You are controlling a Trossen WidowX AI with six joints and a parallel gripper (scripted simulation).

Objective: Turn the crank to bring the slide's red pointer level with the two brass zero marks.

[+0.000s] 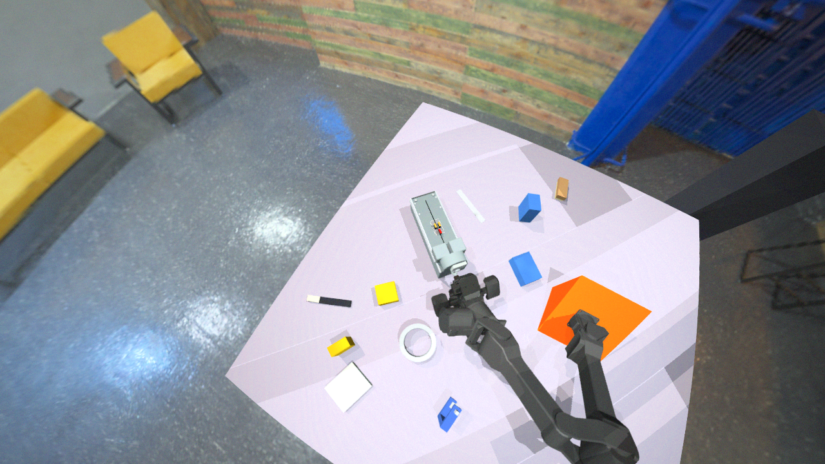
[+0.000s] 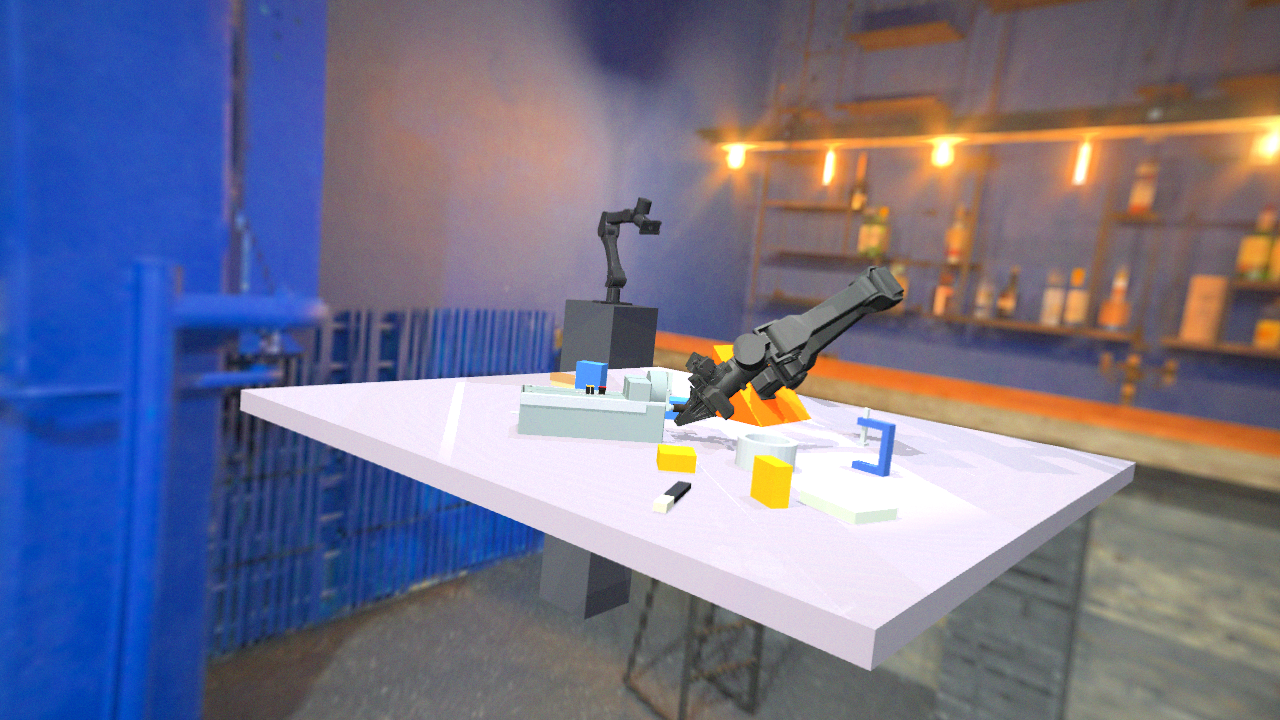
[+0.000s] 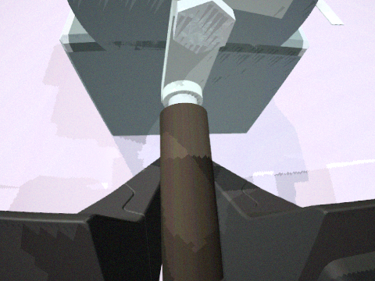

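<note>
Right now my gripper tip is 10 mm past the brown crank handle, 10 mm to the right of it and 30 mm below it. From my gripper tip the other things lie so: metal strip: 70 mm ahead, 280 mm to the right, 30 mm below; then blue clamp: 140 mm behind, 330 mm to the left, 20 mm above; then red pointer: 110 mm ahead, 100 mm to the right, 50 mm above.
</note>
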